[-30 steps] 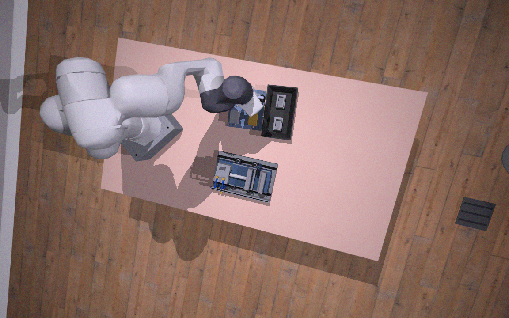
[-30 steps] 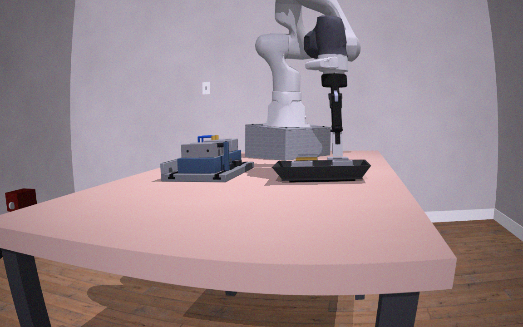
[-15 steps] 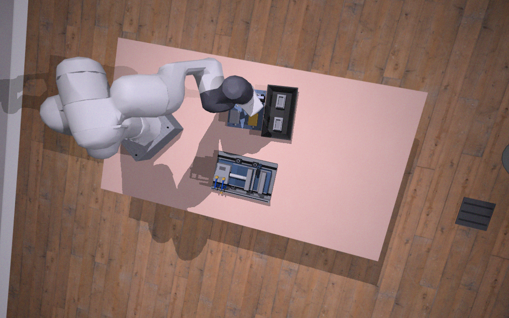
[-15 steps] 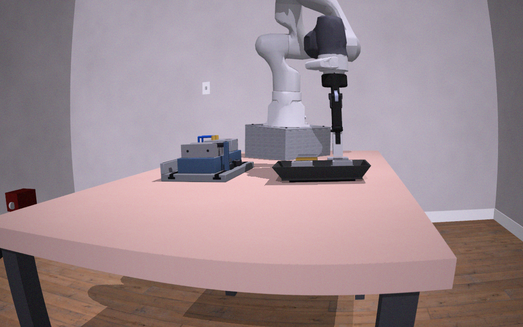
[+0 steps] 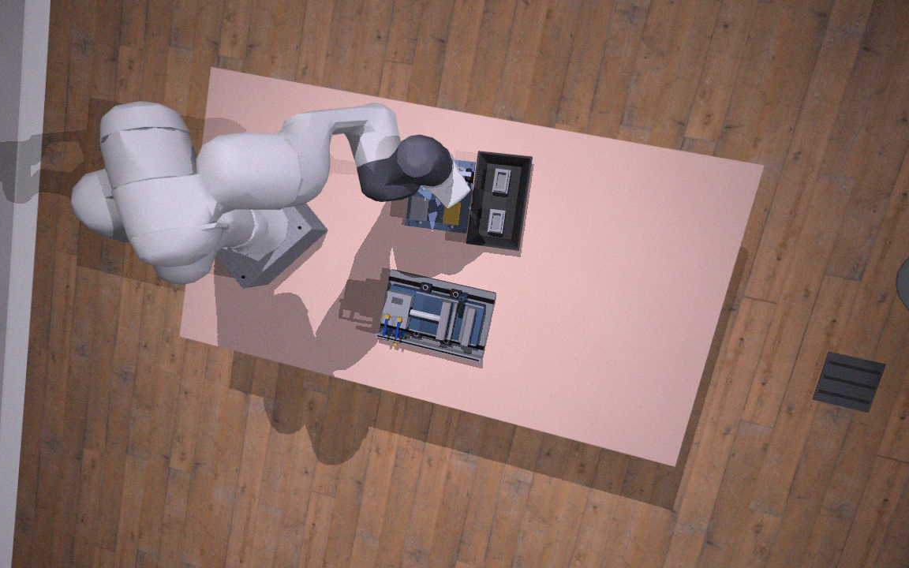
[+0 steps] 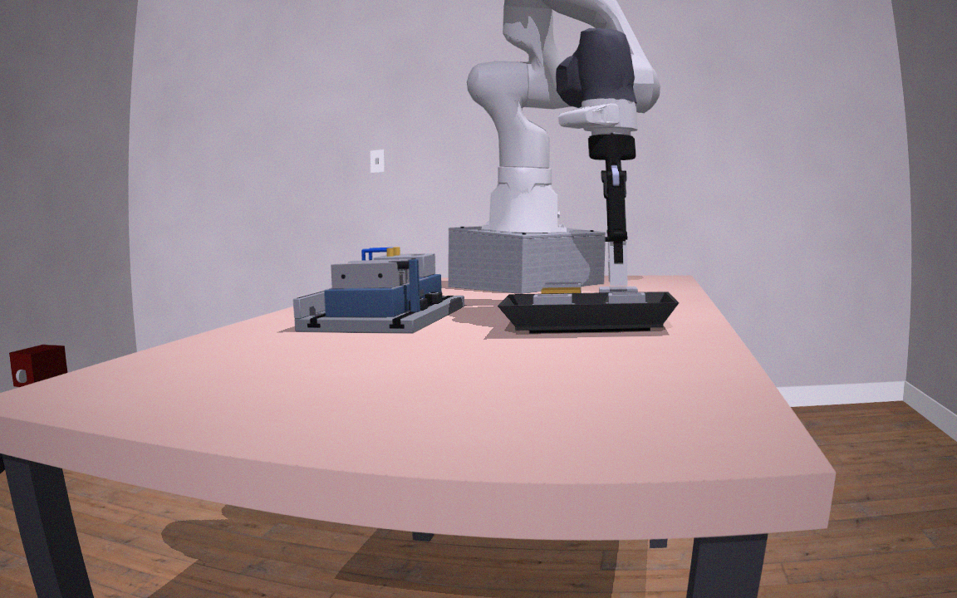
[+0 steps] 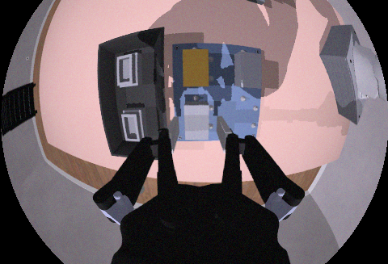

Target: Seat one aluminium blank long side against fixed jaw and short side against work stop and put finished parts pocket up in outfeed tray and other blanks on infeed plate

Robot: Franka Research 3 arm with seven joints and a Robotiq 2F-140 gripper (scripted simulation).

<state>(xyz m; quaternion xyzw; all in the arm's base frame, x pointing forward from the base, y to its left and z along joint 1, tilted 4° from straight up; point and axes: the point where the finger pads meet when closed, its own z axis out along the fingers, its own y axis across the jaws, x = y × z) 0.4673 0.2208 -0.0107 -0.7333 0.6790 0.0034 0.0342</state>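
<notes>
Now: the aluminium blank 5 cm below my hand. Also, from my hand: cylinder 37 cm to the right, 8 cm behind; brass blank 9 cm to the right, 5 cm below, 1 cm ahead; vise 37 cm to the right, 4 cm below, 2 cm ahead.
</notes>
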